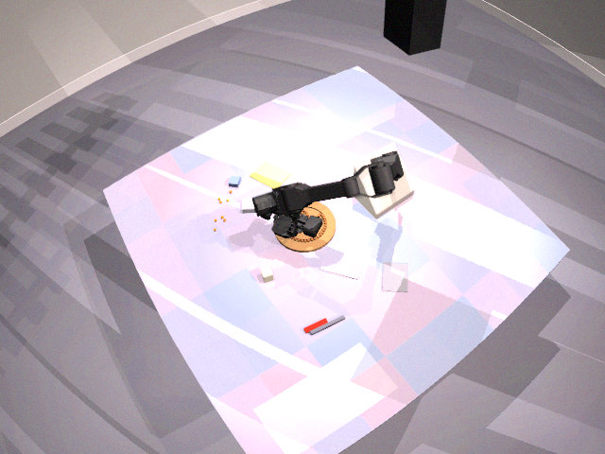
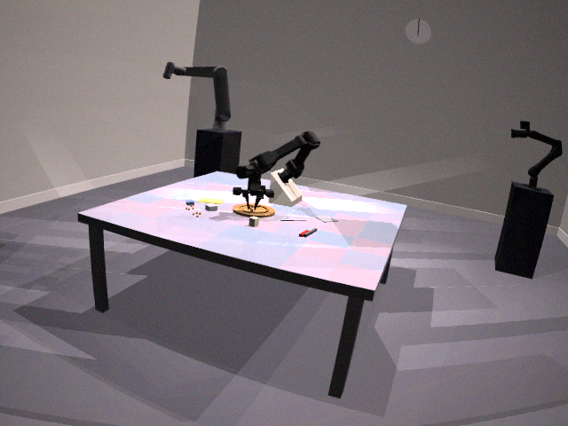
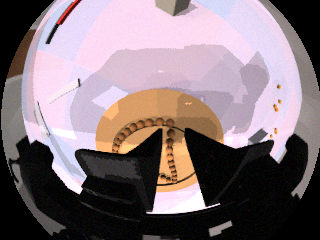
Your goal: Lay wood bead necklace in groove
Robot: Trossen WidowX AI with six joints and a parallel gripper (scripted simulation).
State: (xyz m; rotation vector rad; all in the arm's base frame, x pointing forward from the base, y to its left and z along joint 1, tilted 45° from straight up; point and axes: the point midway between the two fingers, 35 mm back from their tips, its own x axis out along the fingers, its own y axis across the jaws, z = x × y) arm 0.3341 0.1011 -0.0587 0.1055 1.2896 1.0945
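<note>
Right now my gripper tip is 50 mm past the round bead board, 20 mm to the left of it and 10 mm above it. Round my gripper tip: cream cube (130 mm ahead, 90 mm to the left); white block (180 mm to the right, 70 mm ahead, 10 mm below); thin rod (190 mm to the left, 60 mm behind, 20 mm below).
</note>
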